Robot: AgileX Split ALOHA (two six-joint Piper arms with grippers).
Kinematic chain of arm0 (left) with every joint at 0, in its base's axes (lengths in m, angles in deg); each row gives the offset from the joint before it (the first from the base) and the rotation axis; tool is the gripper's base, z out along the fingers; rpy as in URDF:
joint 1: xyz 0 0 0.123 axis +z
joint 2: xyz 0 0 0 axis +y
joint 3: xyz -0.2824 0 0.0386 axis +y
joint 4: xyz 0.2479 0 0.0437 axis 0.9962 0 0.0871
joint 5: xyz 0 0 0 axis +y
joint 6: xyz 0.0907 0 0.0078 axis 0.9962 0 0.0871
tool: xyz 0 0 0 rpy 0 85 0
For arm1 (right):
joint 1: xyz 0 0 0.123 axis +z
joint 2: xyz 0 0 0 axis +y
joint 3: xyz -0.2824 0 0.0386 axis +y
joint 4: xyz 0.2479 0 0.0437 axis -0.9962 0 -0.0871
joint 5: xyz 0 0 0 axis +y
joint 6: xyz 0.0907 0 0.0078 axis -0.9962 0 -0.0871
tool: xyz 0 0 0 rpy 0 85 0
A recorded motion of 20 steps. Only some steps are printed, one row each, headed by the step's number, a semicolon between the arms.
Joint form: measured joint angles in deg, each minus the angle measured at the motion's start. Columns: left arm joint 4, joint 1, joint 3, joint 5, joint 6, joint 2; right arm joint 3, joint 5, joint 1, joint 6, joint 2, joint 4.
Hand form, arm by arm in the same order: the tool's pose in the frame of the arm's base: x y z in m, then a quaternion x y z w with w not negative. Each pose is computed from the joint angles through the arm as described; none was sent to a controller.
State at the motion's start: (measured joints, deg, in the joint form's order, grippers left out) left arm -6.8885 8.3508 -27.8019 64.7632 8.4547 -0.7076; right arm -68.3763 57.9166 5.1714 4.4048 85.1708 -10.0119
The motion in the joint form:
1: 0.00 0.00 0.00 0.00 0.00 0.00; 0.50 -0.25 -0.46 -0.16 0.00 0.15
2: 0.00 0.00 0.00 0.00 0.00 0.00; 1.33 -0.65 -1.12 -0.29 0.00 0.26
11: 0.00 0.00 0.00 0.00 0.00 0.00; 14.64 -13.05 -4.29 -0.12 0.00 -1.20
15: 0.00 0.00 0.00 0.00 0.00 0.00; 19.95 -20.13 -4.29 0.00 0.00 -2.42
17: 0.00 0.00 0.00 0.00 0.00 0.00; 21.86 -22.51 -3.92 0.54 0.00 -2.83
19: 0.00 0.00 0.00 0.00 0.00 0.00; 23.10 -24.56 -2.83 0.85 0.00 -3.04
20: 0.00 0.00 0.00 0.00 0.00 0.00; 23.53 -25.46 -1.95 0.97 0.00 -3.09
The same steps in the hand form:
1: -0.0069 -0.0110 0.2680 0.00512 0.86987 0.01227 0.49311; 0.2936 0.0374 0.2912 -0.04406 0.98066 0.08022 0.17301
2: -0.0069 -0.0110 0.2680 0.00512 0.86987 0.01227 0.49311; 0.2929 0.0338 0.2873 -0.03687 0.98169 0.07819 0.16971
11: -0.0069 -0.0110 0.2680 0.00512 0.86987 0.01227 0.49311; 0.2784 0.0168 0.2305 0.01281 0.98357 0.07441 0.16396
15: -0.0069 -0.0110 0.2680 0.00512 0.86987 0.01227 0.49311; 0.2717 0.0162 0.2101 0.02723 0.98060 0.07502 0.17902
17: -0.0069 -0.0110 0.2680 0.00512 0.86987 0.01227 0.49311; 0.2684 0.0176 0.2030 0.02494 0.97996 0.07441 0.18306
19: -0.0069 -0.0110 0.2680 0.00512 0.86987 0.01227 0.49311; 0.2666 0.0222 0.1986 0.01663 0.97893 0.07449 0.18939
20: -0.0069 -0.0110 0.2680 0.00512 0.86987 0.01227 0.49311; 0.2660 0.0261 0.1973 0.00938 0.97831 0.07501 0.19287

